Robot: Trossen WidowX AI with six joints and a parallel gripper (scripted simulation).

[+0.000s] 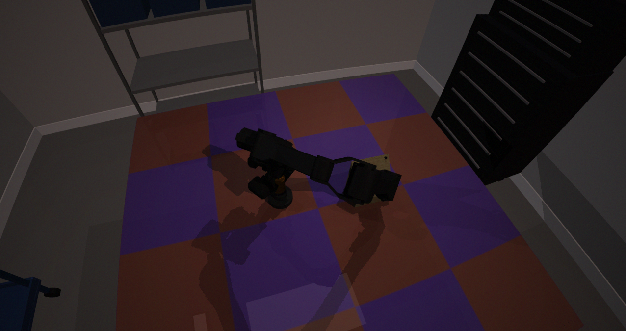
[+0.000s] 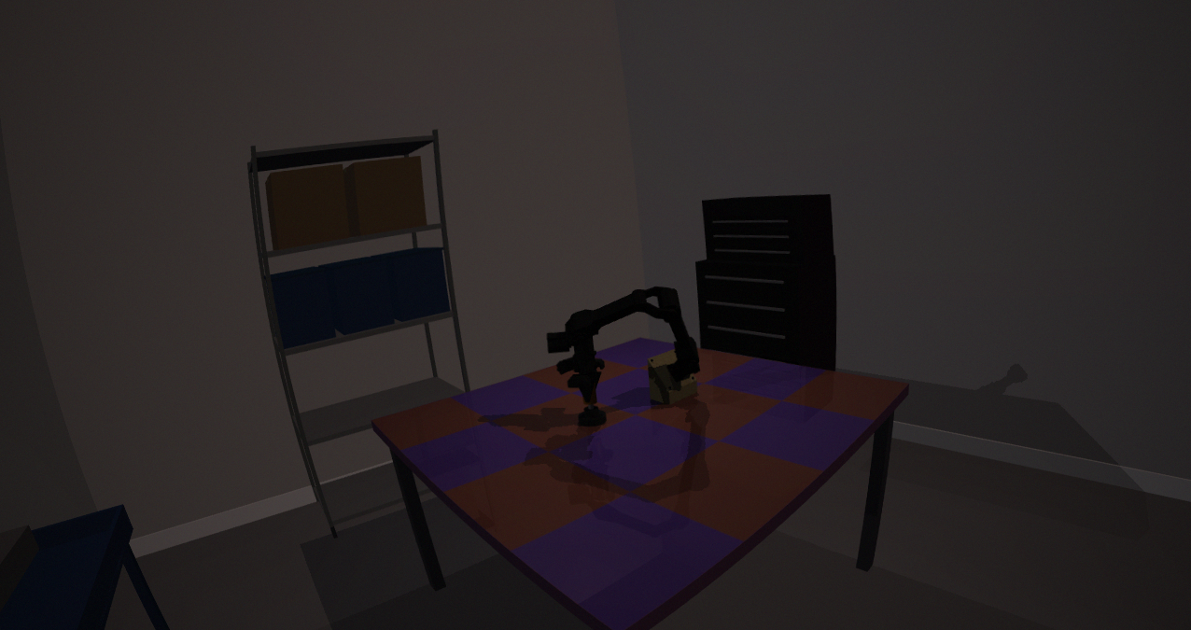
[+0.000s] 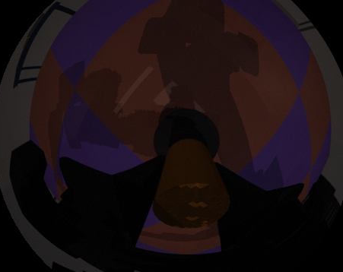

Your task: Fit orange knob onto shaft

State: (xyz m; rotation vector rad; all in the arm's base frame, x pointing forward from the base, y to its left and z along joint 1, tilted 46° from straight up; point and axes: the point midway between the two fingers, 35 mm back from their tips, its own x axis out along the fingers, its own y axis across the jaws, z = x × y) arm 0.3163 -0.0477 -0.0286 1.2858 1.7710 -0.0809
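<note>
My gripper tip is now 30 mm below the orange knob. Also, from my gripper tip: dark round pedestal: 40 mm below.
</note>
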